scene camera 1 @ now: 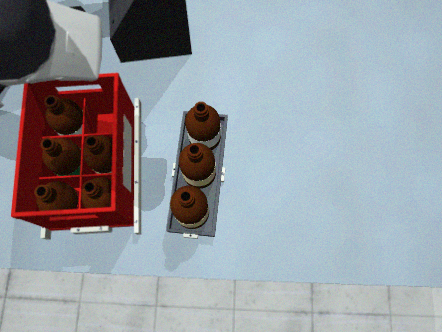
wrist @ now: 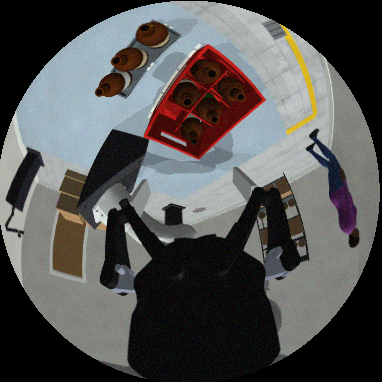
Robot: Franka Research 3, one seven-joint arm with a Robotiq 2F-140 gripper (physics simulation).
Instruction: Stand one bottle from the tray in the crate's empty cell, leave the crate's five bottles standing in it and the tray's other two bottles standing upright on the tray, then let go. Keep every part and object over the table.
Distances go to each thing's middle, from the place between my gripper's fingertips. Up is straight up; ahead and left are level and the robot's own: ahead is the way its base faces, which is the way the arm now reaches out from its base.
Right now the white strip (scene camera 1: 137, 132) is 330 mm below my hand, 90 mm to the left of it and 40 mm ahead of it.
